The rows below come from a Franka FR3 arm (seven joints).
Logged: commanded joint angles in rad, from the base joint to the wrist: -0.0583 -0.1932 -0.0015 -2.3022 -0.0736 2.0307 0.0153; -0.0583 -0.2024 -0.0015 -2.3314 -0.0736 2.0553 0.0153; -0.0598 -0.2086 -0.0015 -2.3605 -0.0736 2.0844 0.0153; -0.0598 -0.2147 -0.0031 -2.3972 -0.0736 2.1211 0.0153; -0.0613 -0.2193 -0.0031 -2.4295 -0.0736 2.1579 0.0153; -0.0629 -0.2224 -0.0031 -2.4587 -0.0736 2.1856 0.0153; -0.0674 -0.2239 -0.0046 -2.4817 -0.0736 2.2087 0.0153; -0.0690 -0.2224 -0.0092 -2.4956 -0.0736 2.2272 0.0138; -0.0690 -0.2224 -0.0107 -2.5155 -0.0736 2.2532 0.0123; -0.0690 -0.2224 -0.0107 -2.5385 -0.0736 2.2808 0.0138; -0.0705 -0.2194 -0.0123 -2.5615 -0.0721 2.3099 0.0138
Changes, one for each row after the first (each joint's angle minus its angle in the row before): 0.0000 -0.0092 0.0000 -0.0292 0.0000 0.0246 0.0000; -0.0015 -0.0062 0.0000 -0.0291 0.0000 0.0291 0.0000; 0.0000 -0.0061 -0.0016 -0.0367 0.0000 0.0367 0.0000; -0.0015 -0.0046 0.0000 -0.0323 0.0000 0.0368 0.0000; -0.0016 -0.0031 0.0000 -0.0292 0.0000 0.0277 0.0000; -0.0045 -0.0015 -0.0015 -0.0230 0.0000 0.0231 0.0000; -0.0016 0.0015 -0.0046 -0.0139 0.0000 0.0185 -0.0015; 0.0000 0.0000 -0.0015 -0.0199 0.0000 0.0260 -0.0015; 0.0000 0.0000 0.0000 -0.0230 0.0000 0.0276 0.0015; -0.0015 0.0030 -0.0016 -0.0230 0.0015 0.0291 0.0000
